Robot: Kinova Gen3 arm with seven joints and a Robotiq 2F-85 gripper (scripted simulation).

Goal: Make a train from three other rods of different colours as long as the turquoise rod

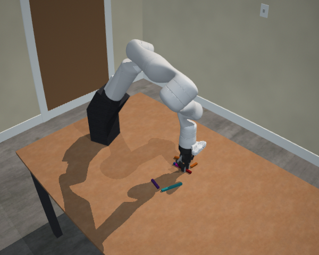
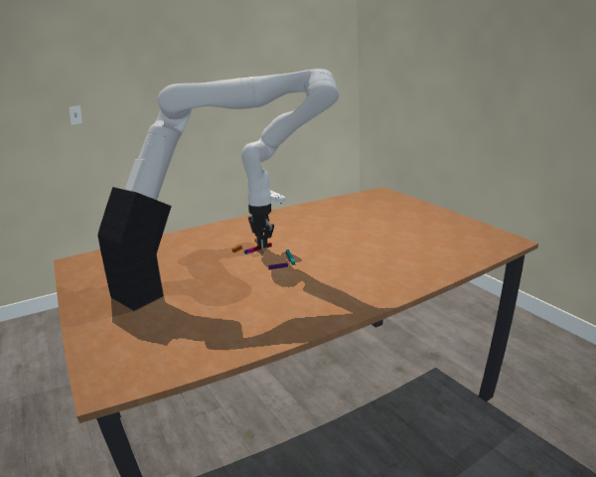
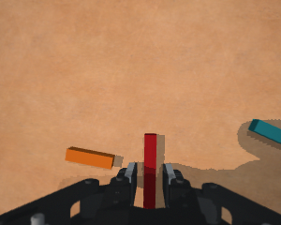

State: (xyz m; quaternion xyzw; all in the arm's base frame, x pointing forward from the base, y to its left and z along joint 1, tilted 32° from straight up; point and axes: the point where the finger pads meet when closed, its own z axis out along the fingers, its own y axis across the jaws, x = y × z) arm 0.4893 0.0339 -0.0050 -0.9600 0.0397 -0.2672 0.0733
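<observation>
The red rod lies 20 mm below my hand. From my hand the other things lie so: turquoise rod: 20 mm ahead, 130 mm to the right, 20 mm below; then magenta rod: 50 mm behind, 20 mm below; then blue rod: 60 mm behind, 20 mm below.
</observation>
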